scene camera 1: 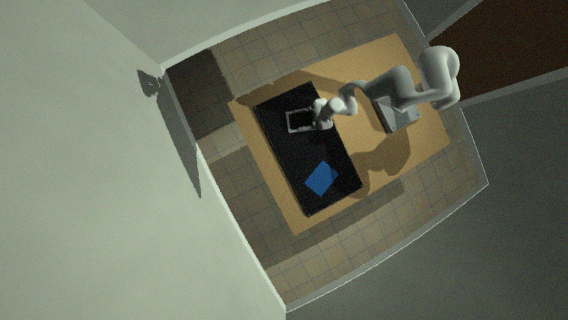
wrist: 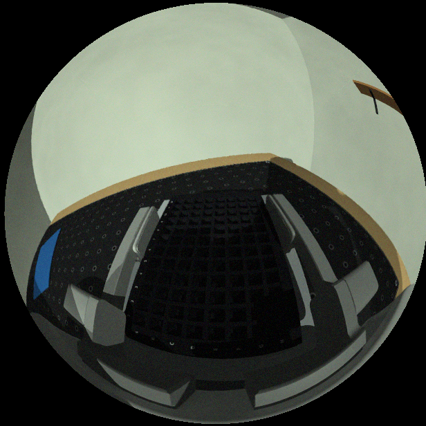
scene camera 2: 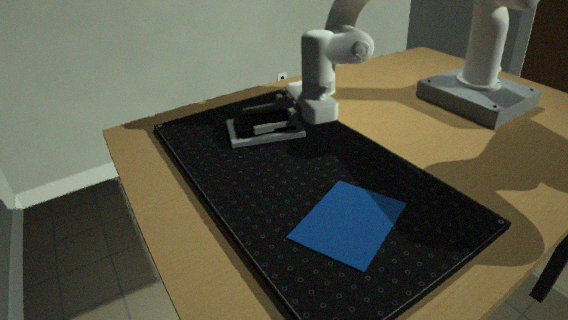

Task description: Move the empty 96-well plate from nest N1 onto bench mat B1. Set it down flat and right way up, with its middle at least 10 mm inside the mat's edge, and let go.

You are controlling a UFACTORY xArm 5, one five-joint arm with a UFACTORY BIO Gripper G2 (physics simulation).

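Where they show: hand at its tool point: (scene camera 1: 299,119) (scene camera 2: 257,120); arm's base at its link origin: (scene camera 2: 478,82).
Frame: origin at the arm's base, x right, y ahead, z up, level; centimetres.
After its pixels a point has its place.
Note:
The empty 96-well plate (scene camera 1: 300,120) {x 19.7, y 60.3, z -1.4 cm} (scene camera 2: 250,120) {x 21.5, y 62.0, z -0.7 cm} (wrist: 215,270) is black, flat and right way up, at grey nest N1 (scene camera 1: 289,122) (scene camera 2: 270,140). Whether it is seated or slightly raised is hard to tell. My gripper (scene camera 1: 302,120) {x 20.1, y 60.9, z -0.5 cm} (scene camera 2: 249,119) {x 20.1, y 60.9, z -0.5 cm} (wrist: 212,215) is shut on the plate, with one finger along each long side. The gripper's body hides the plate's near end in the scene views. Bench mat B1 (scene camera 1: 320,178) {x -14.1, y 66.7, z -3.0 cm} (scene camera 2: 345,225) {x -15.0, y 67.5, z -3.1 cm} (wrist: 46,265) is a blue square, apart from the nest, lower in both scene views and at the far left of the wrist view.
The nest and mat lie on a black perforated board (scene camera 1: 285,145) {x 11.9, y 74.4, z -3.3 cm} (scene camera 2: 220,185) {x 6.8, y 77.7, z -3.2 cm} on a wooden table (scene camera 1: 370,130) {x -5.8, y 24.4, z -4.6 cm} (scene camera 2: 145,200) {x 13.2, y 90.4, z -4.6 cm}. The arm's grey base (scene camera 1: 395,120) {x -8.1, y 8.8, z 0.0 cm} (scene camera 2: 480,97) {x -5.9, y 9.9, z 0.0 cm} stands at the right. A shadow crosses one corner of the mat.

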